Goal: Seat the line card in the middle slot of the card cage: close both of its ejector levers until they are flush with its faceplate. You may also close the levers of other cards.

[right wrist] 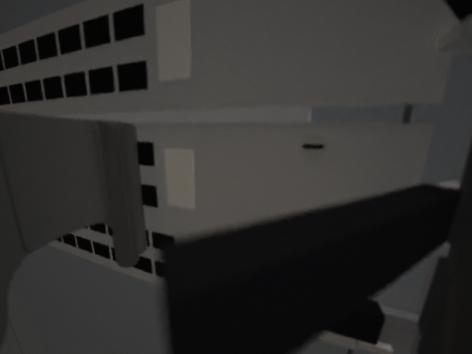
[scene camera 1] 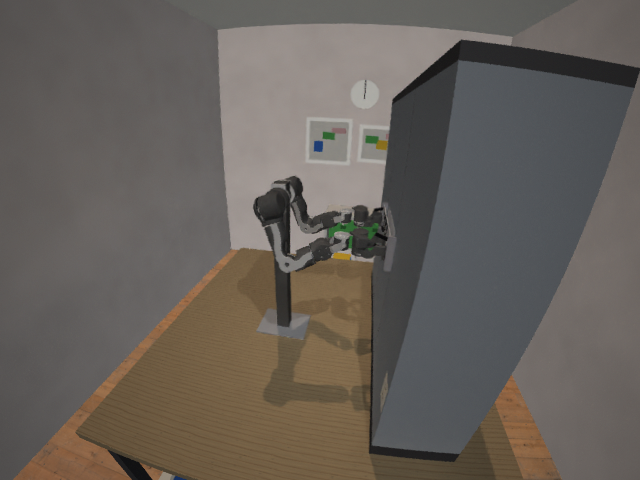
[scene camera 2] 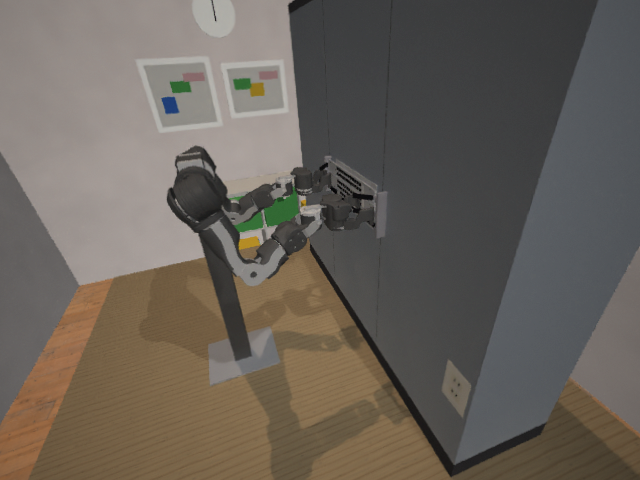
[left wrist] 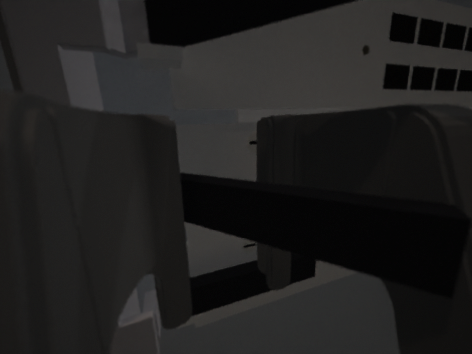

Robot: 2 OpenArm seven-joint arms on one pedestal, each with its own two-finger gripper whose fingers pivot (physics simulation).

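The middle line card's pale faceplate (left wrist: 215, 155) (right wrist: 250, 170) sits in the card cage (scene camera 1: 389, 253) (scene camera 2: 381, 214). Its black lever at the left wrist's end (left wrist: 325, 227) and its black lever at the right wrist's end (right wrist: 300, 260) both stand out from the faceplate. My left gripper (left wrist: 220, 215) (scene camera 1: 381, 217) (scene camera 2: 324, 178) is open with a narrow gap. That lever runs across the gap and in front of one finger, not pinched. My right gripper (right wrist: 295, 215) (scene camera 1: 381, 245) (scene camera 2: 367, 210) is open wider, its fingers either side of the other lever. Contact cannot be told.
The top card's faceplate (left wrist: 280, 75) (right wrist: 280, 55) lies above, with part of its black lever (left wrist: 225, 20) showing. The bottom card's levers (left wrist: 227, 290) (right wrist: 357, 317) are partly hidden below. The cage is set in a tall dark cabinet (scene camera 1: 408, 289) (scene camera 2: 439, 170).
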